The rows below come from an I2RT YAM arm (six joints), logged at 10 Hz.
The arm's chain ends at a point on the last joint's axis. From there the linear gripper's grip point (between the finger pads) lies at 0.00 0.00 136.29 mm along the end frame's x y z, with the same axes.
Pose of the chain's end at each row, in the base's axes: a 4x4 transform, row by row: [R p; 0 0 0 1], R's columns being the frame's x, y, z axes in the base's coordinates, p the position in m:
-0.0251, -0.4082, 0.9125, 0.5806; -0.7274, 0.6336, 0.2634, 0.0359; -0.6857, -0.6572, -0.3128, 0.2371; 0, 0, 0, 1
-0.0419, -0.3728, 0.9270, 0.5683; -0.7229, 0.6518, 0.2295, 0.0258; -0.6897, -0.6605, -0.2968, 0.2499; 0, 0, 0, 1
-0.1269, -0.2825, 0.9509, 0.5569; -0.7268, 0.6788, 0.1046, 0.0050; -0.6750, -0.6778, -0.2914, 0.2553; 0, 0, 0, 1
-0.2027, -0.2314, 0.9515, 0.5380; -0.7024, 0.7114, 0.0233, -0.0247; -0.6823, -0.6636, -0.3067, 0.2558; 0, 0, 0, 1
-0.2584, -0.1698, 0.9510, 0.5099; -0.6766, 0.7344, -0.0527, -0.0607; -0.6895, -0.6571, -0.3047, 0.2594; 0, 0, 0, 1
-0.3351, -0.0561, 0.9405, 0.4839; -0.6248, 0.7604, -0.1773, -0.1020; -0.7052, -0.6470, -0.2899, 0.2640; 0, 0, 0, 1
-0.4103, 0.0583, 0.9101, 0.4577; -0.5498, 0.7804, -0.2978, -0.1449; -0.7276, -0.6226, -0.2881, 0.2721; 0, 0, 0, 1
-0.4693, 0.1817, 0.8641, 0.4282; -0.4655, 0.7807, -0.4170, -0.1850; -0.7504, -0.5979, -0.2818, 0.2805; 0, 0, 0, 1
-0.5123, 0.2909, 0.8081, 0.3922; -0.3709, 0.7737, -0.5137, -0.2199; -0.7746, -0.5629, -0.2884, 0.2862; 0, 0, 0, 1
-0.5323, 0.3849, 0.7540, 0.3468; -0.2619, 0.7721, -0.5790, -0.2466; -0.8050, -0.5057, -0.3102, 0.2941; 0, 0, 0, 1
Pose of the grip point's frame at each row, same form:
-0.0251, -0.4082, 0.9125, 0.7050; -0.7274, 0.6336, 0.2634, 0.0718; -0.6857, -0.6572, -0.3128, 0.1945; 0, 0, 0, 1
-0.0419, -0.3728, 0.9270, 0.6946; -0.7229, 0.6518, 0.2295, 0.0571; -0.6897, -0.6605, -0.2968, 0.2094; 0, 0, 0, 1
-0.1269, -0.2825, 0.9509, 0.6865; -0.7268, 0.6788, 0.1046, 0.0193; -0.6750, -0.6778, -0.2914, 0.2156; 0, 0, 0, 1
-0.2027, -0.2314, 0.9515, 0.6677; -0.7024, 0.7114, 0.0233, -0.0215; -0.6823, -0.6636, -0.3067, 0.2140; 0, 0, 0, 1
-0.2584, -0.1698, 0.9510, 0.6395; -0.6766, 0.7344, -0.0527, -0.0679; -0.6895, -0.6571, -0.3047, 0.2179; 0, 0, 0, 1
-0.3351, -0.0561, 0.9405, 0.6121; -0.6248, 0.7604, -0.1773, -0.1262; -0.7052, -0.6470, -0.2899, 0.2245; 0, 0, 0, 1
-0.4103, 0.0583, 0.9101, 0.5817; -0.5498, 0.7804, -0.2978, -0.1855; -0.7276, -0.6226, -0.2881, 0.2328; 0, 0, 0, 1
-0.4693, 0.1817, 0.8641, 0.5460; -0.4655, 0.7807, -0.4170, -0.2418; -0.7504, -0.5979, -0.2818, 0.2421; 0, 0, 0, 1
-0.5123, 0.2909, 0.8081, 0.5023; -0.3709, 0.7737, -0.5137, -0.2899; -0.7746, -0.5629, -0.2884, 0.2469; 0, 0, 0, 1
-0.5323, 0.3849, 0.7540, 0.4496; -0.2619, 0.7721, -0.5790, -0.3255; -0.8050, -0.5057, -0.3102, 0.2518; 0, 0, 0, 1

